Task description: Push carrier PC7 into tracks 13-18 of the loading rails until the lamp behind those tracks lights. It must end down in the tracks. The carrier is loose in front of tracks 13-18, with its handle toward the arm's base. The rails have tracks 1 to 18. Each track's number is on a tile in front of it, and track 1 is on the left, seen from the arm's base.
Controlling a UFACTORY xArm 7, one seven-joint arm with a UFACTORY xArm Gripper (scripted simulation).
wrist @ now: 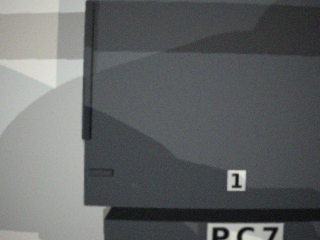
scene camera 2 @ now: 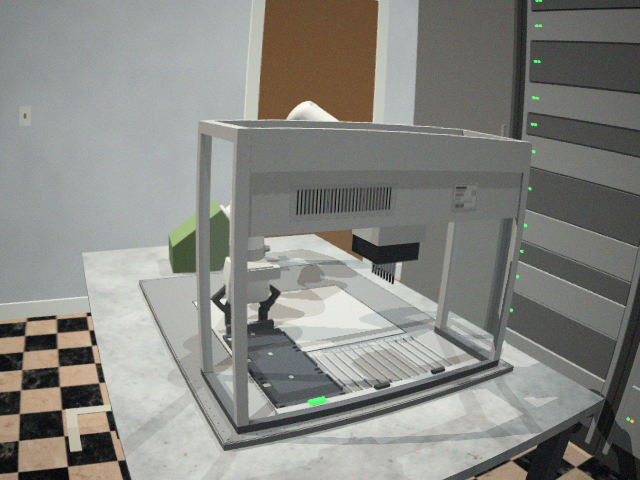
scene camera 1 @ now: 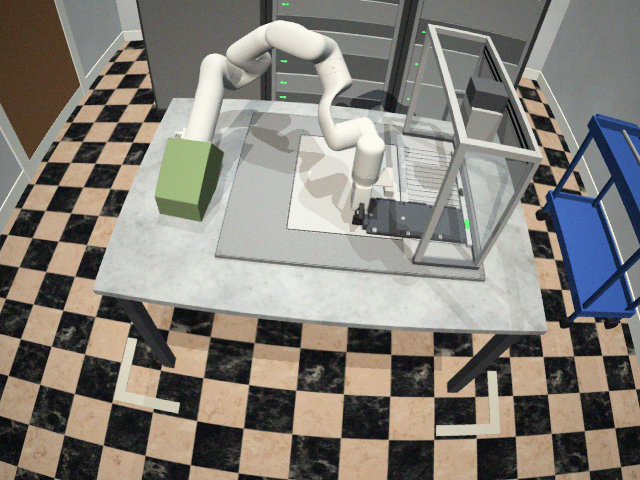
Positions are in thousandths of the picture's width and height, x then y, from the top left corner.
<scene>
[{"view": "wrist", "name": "dark grey carrier PC7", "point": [583,498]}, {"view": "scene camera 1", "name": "dark grey carrier PC7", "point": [605,453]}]
</scene>
